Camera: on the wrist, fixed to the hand. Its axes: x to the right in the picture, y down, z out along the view.
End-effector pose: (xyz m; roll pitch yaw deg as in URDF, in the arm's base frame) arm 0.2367 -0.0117 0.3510 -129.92 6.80 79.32
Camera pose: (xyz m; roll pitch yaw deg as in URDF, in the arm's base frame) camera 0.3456 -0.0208 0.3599 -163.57 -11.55 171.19
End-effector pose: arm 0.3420 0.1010 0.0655 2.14 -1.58 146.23
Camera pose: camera 0.2954 0.0537 -0.0217 14.46 -36.49 51.10
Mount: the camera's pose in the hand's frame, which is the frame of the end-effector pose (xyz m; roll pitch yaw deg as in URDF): 0.0101 0.0619 -0.0899 12.69 -38.75 -94.08
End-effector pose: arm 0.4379 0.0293 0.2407 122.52 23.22 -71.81
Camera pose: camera 0.4936 -0.0039 0.3291 -67.08 62.89 122.11
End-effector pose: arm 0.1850 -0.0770 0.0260 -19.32 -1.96 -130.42
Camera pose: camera 0.1979 -0.1060 -0.0789 18.89 -57.74 130.48
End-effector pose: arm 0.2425 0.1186 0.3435 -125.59 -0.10 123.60
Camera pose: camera 0.3278 0.1874 0.3455 -170.86 -15.56 -143.07
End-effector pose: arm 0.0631 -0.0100 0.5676 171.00 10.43 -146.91
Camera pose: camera 0.0141 0.0143 0.6626 -151.35 45.86 -41.20
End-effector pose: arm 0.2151 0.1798 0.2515 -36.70 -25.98 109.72
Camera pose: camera 0.1998 0.2347 0.1579 75.30 -57.64 -42.47
